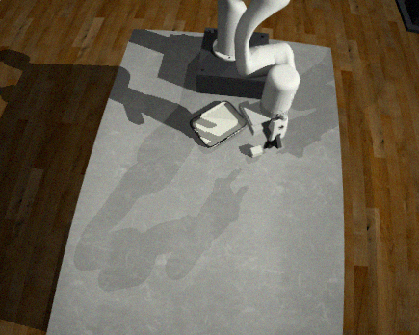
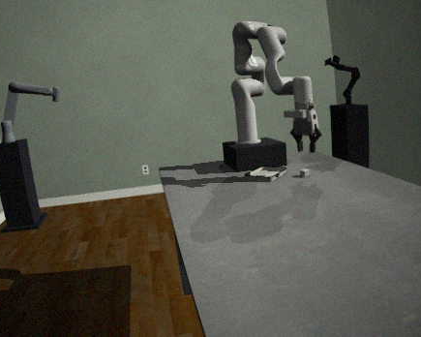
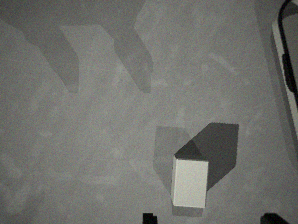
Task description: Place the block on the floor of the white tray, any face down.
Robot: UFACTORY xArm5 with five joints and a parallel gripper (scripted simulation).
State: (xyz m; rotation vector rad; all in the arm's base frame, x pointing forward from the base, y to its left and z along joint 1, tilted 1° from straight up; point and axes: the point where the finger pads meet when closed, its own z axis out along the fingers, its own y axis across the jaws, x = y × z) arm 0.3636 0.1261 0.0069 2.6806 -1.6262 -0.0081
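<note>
My gripper is now 10 mm to the left of the white block and 100 mm above it. Also, from my hand: white tray 90 mm behind, 150 mm to the right, 100 mm below.
</note>
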